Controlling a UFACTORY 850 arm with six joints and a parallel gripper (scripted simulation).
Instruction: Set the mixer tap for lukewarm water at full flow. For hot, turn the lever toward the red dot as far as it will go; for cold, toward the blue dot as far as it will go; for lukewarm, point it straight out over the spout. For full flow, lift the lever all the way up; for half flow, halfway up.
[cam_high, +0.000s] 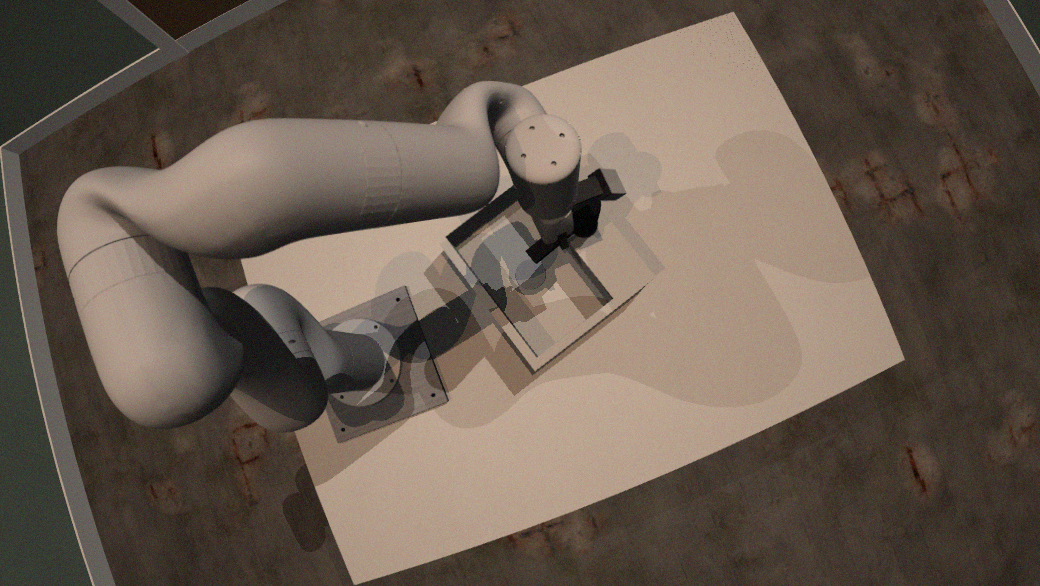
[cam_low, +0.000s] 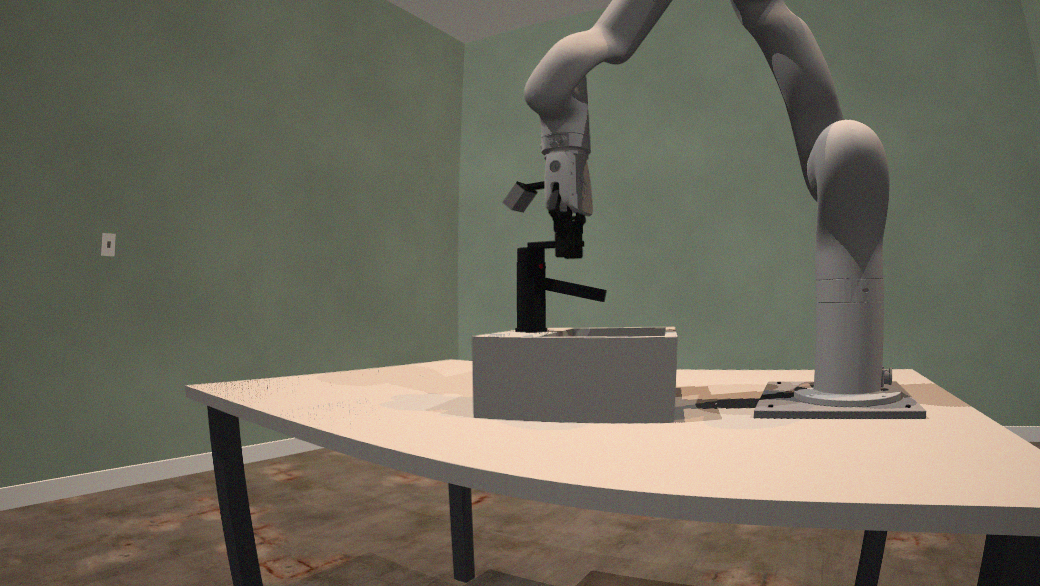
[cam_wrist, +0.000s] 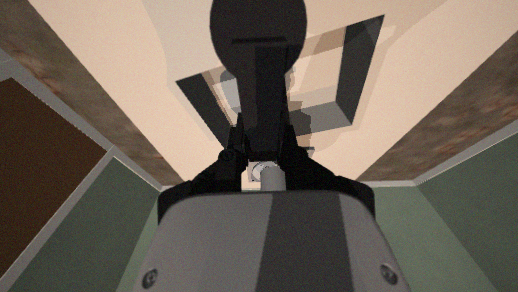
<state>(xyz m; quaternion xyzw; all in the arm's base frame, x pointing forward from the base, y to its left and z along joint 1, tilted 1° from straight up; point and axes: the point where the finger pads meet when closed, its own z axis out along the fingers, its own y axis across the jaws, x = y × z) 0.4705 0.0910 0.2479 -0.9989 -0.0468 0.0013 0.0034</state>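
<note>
Right now the black mixer tap is 5 cm ahead of my hand and 4 cm below it. The rest, counted from my hand: lever: 2 cm ahead; then grey sink basin: 22 cm below, 4 cm behind, 3 cm to the right.
</note>
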